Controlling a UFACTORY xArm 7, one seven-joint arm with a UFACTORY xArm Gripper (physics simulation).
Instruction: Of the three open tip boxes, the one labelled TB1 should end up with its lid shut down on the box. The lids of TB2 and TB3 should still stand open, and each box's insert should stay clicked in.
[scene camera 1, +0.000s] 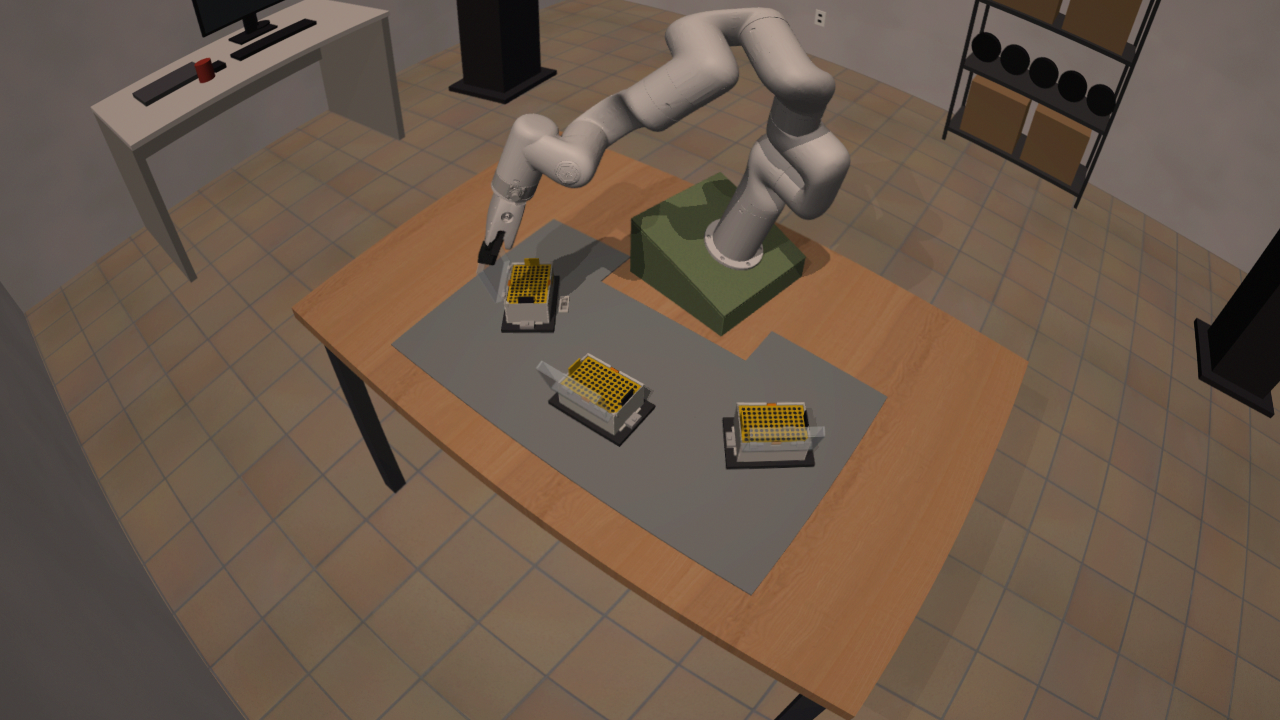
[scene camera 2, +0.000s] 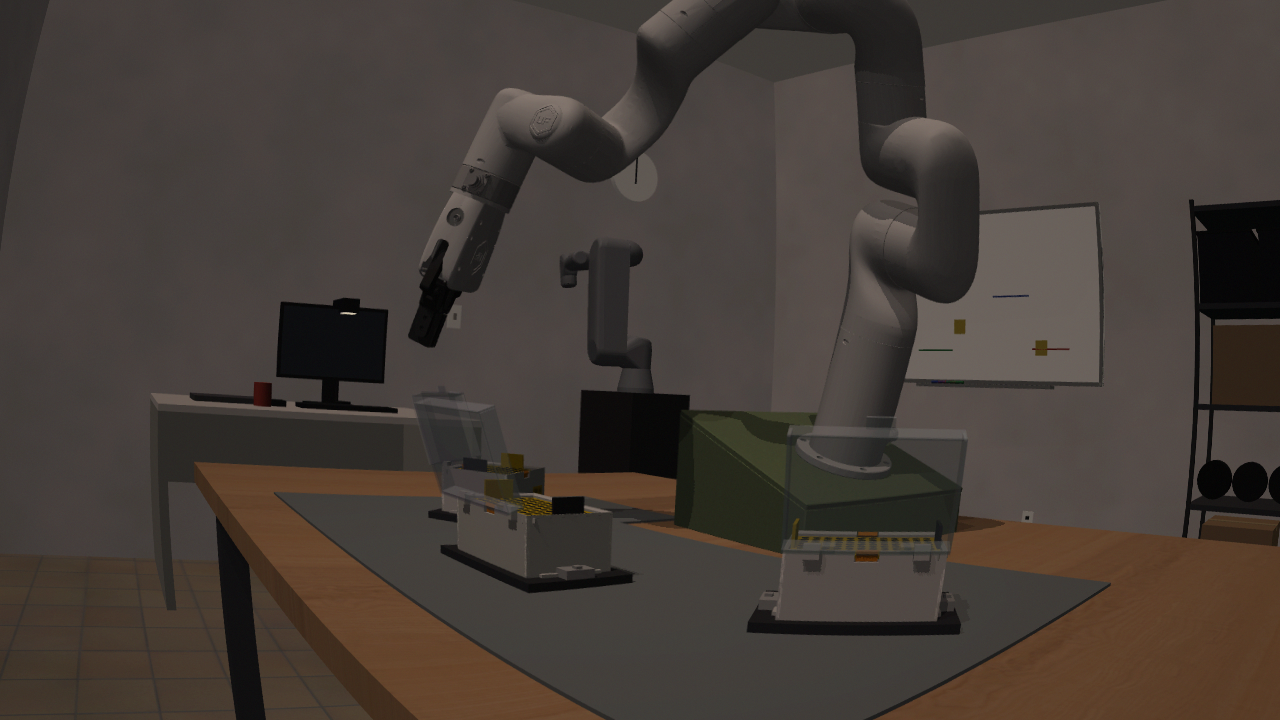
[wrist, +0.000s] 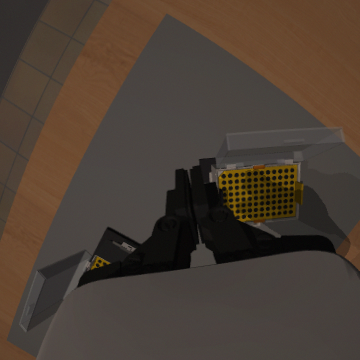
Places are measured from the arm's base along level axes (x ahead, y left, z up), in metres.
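Pixels of known places: gripper, between the fingertips: (scene camera 1: 485, 261) (scene camera 2: 420, 342) (wrist: 191, 185); arm's base, origin of its link: (scene camera 1: 733, 245).
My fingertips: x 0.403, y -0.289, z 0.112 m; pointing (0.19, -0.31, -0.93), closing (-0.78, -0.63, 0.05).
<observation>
For each thing: its middle in the pictures, then the offset to it from my fingertips. "*": a spot on its surface instead. Level surfaces: height alone.
- TB1, middle of its body: (scene camera 2: 503, 491) (wrist: 253, 197) (scene camera 1: 535, 292) dx -0.119, dy +0.006, dz -0.168 m
- TB2, a spot on its surface: (scene camera 2: 859, 586) * dx -0.027, dy +0.565, dz -0.166 m
- grey mat, height of its surface: dz -0.201 m
- wooden table, height of its surface: dz -0.204 m
- small label plate, a spot on its surface: (scene camera 1: 563, 304) * dx -0.146, dy +0.052, dz -0.199 m
TB1 (scene camera 1: 528, 310) (scene camera 2: 521, 481) (wrist: 257, 195) is the white box at the far left of the mat in scene camera 1. Its clear lid (scene camera 1: 493, 282) (scene camera 2: 459, 438) (wrist: 285, 142) stands open, tilted back. Its yellow insert appears level inside. My gripper (scene camera 1: 488, 254) (scene camera 2: 424, 338) (wrist: 191, 185) is shut and empty, above TB1's lid side, with a gap above the lid in scene camera 2. TB3 (scene camera 1: 597, 398) (scene camera 2: 535, 541) is the middle box, and TB2 (scene camera 1: 774, 447) (scene camera 2: 859, 586) is at the right. Both have open lids and yellow inserts that look seated. The gripper hides part of TB3 in the wrist view.
The boxes stand in dark bases on a grey mat (scene camera 1: 680, 483) (scene camera 2: 716, 662) (wrist: 145, 110), on a wooden table (scene camera 1: 948, 385). The green block (scene camera 1: 716, 295) (scene camera 2: 742, 483) under the arm's base stands behind the mat. A small label plate (scene camera 1: 563, 304) lies beside TB1.
</observation>
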